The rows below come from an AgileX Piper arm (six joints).
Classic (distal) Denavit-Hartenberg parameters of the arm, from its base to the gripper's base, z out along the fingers. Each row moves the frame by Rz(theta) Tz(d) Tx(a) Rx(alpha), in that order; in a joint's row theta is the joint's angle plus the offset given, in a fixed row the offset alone. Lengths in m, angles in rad.
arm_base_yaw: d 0.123  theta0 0  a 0  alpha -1.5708
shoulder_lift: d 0  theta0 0.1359  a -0.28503  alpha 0
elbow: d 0  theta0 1.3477  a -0.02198  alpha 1.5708
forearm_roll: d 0.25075  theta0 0  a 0  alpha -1.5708
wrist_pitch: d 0  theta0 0  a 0  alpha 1.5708
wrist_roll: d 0.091  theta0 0  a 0  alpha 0
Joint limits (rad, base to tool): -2.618..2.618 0..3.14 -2.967..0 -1.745..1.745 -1.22..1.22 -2.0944..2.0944
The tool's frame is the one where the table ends.
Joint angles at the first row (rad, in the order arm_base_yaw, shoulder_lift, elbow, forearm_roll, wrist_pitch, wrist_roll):
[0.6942 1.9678 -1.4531 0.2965 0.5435 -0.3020]
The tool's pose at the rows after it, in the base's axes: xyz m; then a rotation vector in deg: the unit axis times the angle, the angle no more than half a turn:
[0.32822 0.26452 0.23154 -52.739 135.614 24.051]
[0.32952 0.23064 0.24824 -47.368 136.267 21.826]
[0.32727 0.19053 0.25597 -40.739 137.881 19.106]
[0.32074 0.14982 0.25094 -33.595 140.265 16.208]
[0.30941 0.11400 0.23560 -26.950 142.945 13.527]
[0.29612 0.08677 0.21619 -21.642 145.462 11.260]
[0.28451 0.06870 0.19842 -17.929 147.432 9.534]
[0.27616 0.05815 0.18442 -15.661 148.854 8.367]
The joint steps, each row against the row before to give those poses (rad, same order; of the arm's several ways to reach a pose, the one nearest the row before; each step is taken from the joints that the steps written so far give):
[-0.0461 -0.0709 0.0306 -0.0295 0.0162 0.0272]
[-0.0660 -0.0854 0.0599 -0.0298 0.0080 0.0298]
[-0.0818 -0.0875 0.0890 -0.0253 -0.0051 0.0289]
[-0.0888 -0.0754 0.1147 -0.0164 -0.0264 0.0218]
[-0.0828 -0.0577 0.1291 -0.0071 -0.0458 0.0116]
[-0.0668 -0.0358 0.1194 -0.0025 -0.0529 0.0040]
[-0.0466 -0.0155 0.0922 -0.0012 -0.0498 0.0005]
[-0.0278 -0.0012 0.0629 -0.0005 -0.0408 -0.0004]

